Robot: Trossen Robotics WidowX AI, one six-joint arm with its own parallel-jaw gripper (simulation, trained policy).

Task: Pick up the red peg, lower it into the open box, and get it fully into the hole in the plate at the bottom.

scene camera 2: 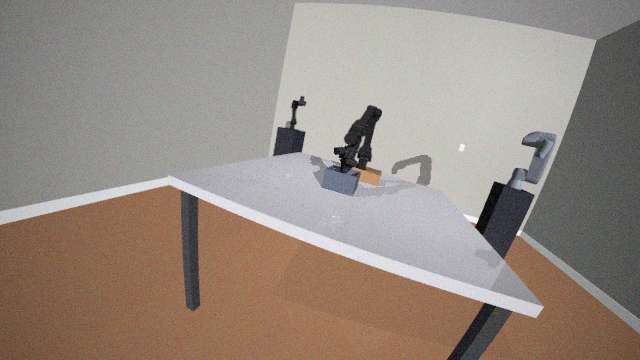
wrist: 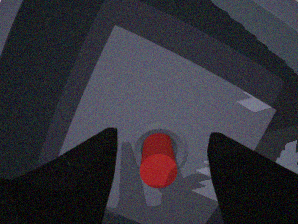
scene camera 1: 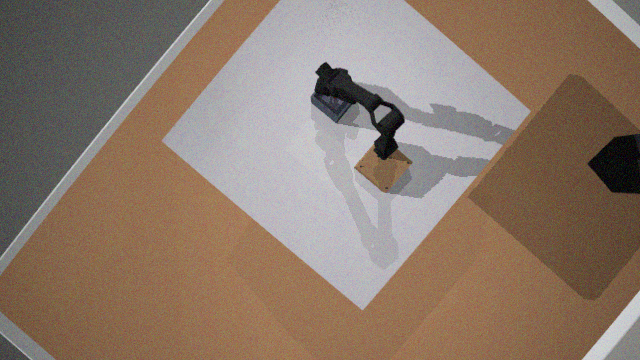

Note:
In view: my gripper (wrist: 163, 140) and a red peg (wrist: 158, 169).
Scene camera 2 does not show the red peg, which is hidden by a grey box.

